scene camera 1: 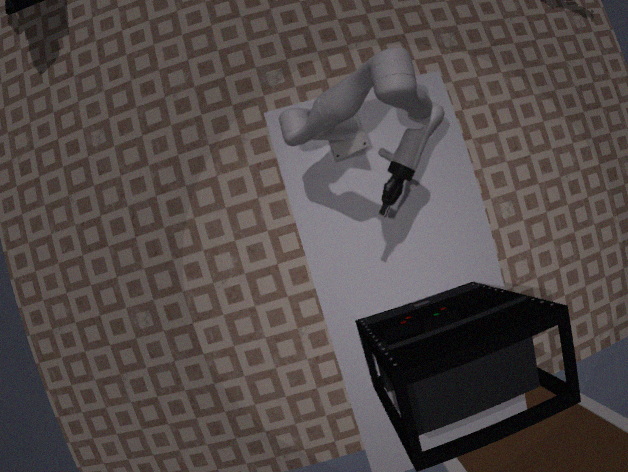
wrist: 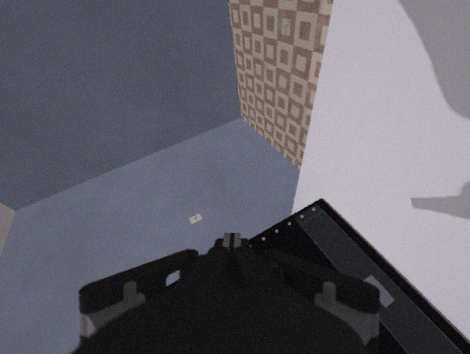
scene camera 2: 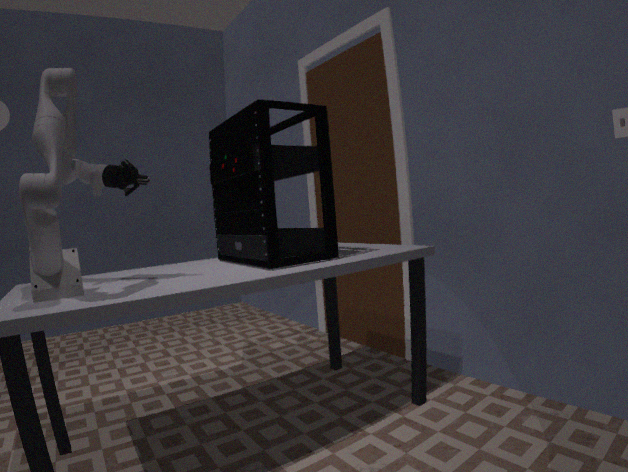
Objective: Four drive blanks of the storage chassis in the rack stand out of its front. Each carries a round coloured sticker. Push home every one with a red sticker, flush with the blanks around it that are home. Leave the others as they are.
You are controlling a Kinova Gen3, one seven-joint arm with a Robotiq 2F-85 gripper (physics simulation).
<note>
I see my gripper (scene camera 2: 148,180) and a black rack (scene camera 1: 449,356).
The black rack shows as well in the wrist view (wrist: 316,233) and in scene camera 2 (scene camera 2: 244,165). My gripper shows as well in scene camera 1 (scene camera 1: 381,216) and in the wrist view (wrist: 232,243).
</note>
